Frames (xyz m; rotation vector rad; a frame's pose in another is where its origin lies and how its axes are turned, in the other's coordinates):
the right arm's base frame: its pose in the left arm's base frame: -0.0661 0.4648 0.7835 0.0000 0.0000 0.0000
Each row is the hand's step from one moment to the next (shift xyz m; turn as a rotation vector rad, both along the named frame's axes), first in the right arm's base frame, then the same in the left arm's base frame.
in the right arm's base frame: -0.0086 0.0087 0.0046 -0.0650 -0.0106 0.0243
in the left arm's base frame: -0.0086 0.0087 0.0046 -0.0650 -0.0106 0.0243
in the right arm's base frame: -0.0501 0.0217 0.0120 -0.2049 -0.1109 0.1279
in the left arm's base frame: -0.0501 0.0217 0.0120 -0.2049 -0.1109 0.1279
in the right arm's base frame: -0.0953 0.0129 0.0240 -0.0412 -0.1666 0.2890
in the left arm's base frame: -0.0953 0.0129 0.0240 -0.0412 -0.1666 0.2890
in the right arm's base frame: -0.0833 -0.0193 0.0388 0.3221 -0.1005 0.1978
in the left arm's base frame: -0.0833 -0.0193 0.0388 0.3221 -0.1005 0.1978
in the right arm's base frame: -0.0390 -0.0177 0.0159 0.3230 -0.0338 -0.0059
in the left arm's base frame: -0.0390 -0.0177 0.0159 0.3230 -0.0338 -0.0059
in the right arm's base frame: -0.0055 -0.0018 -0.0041 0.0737 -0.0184 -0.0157
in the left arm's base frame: -0.0055 -0.0018 -0.0041 0.0737 -0.0184 -0.0157
